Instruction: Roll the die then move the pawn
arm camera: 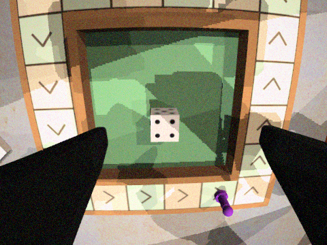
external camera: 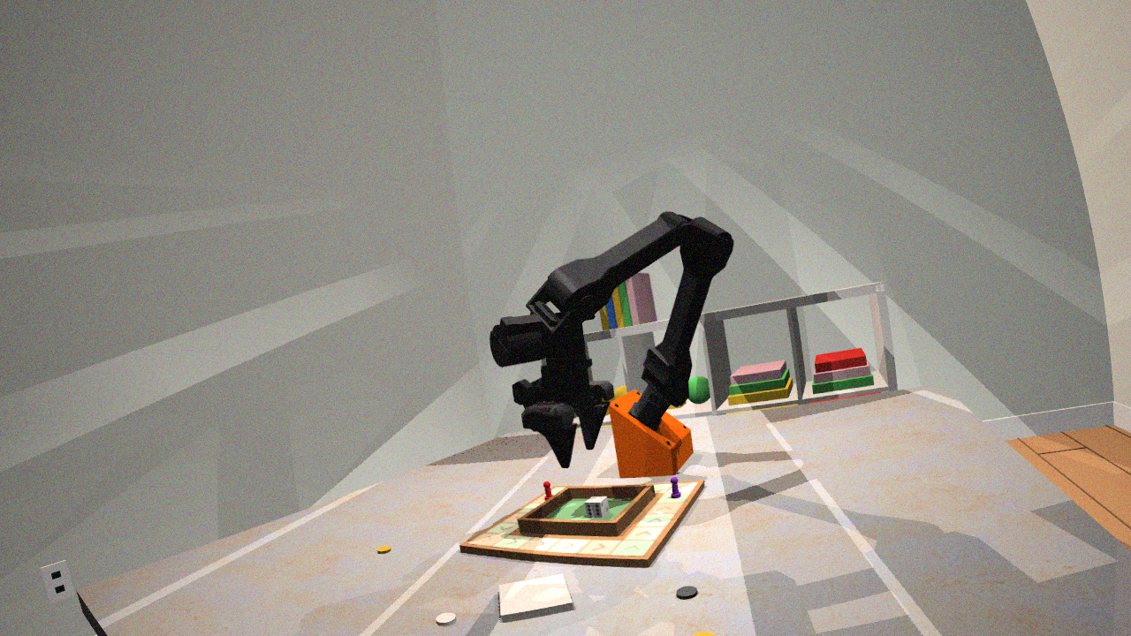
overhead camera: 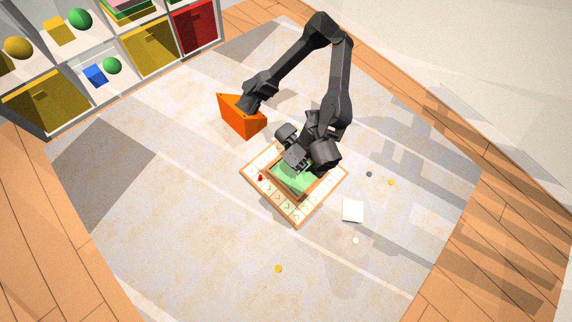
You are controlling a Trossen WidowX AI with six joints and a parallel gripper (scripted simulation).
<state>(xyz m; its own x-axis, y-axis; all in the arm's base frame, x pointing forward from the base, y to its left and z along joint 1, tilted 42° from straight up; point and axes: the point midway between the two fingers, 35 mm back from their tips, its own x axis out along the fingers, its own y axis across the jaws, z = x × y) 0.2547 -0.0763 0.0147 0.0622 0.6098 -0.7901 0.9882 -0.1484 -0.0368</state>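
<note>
The red pawn is 9 cm to the right of my gripper tip, 8 cm below it and 7 cm behind it. Round my gripper tip: white die (8 cm below, 2 cm to the left, 1 cm ahead); then purple pawn (13 cm to the left, 8 cm below, 5 cm behind); then green tray (10 cm below, 1 cm to the left, 1 cm ahead).
</note>
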